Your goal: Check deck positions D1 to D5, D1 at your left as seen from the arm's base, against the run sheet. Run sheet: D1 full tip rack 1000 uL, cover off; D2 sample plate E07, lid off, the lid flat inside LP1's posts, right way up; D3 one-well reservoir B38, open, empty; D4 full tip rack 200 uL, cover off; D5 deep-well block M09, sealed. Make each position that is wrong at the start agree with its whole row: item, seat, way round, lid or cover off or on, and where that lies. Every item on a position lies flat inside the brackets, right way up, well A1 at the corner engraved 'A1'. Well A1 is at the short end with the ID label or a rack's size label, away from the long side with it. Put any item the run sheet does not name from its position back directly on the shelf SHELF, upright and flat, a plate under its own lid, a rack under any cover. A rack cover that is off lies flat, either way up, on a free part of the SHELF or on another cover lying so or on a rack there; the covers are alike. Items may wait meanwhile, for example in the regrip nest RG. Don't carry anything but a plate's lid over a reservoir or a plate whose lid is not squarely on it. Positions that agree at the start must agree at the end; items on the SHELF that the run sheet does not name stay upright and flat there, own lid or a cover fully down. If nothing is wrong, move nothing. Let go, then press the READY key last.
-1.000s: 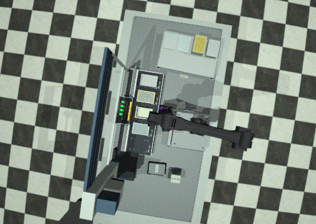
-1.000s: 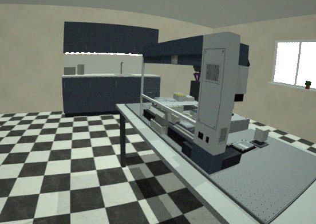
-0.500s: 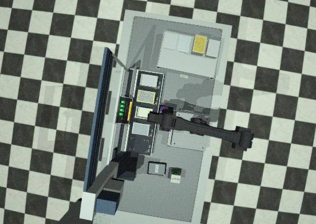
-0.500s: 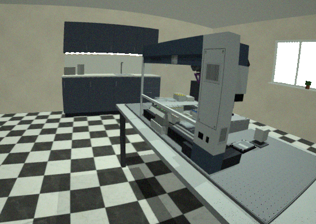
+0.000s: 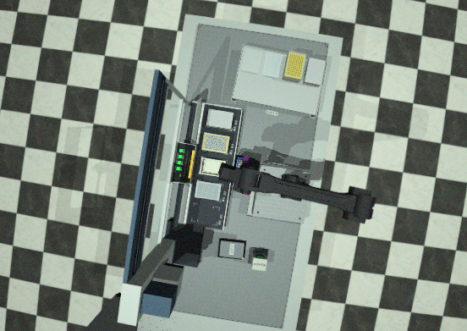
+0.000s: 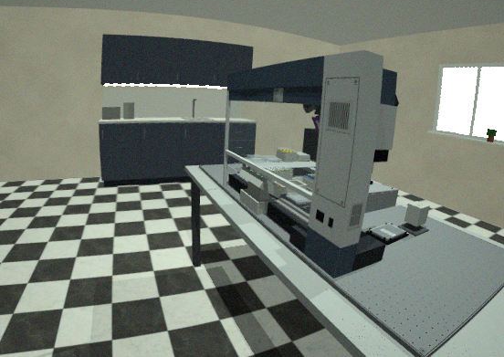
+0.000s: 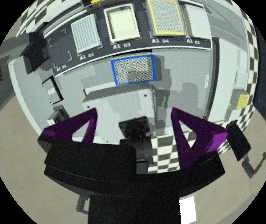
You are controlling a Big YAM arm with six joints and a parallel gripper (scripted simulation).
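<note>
Right now my hand is 10 mm to the right of the blue-framed tip rack and 230 mm above it. From my hand the other things lie so: cream reservoir 160 mm ahead, 10 mm to the right, 250 mm below; then clear rack cover 150 mm ahead, 130 mm to the right, 190 mm below; then yellow-framed tip rack 140 mm ahead, 140 mm to the right, 210 mm below.
</note>
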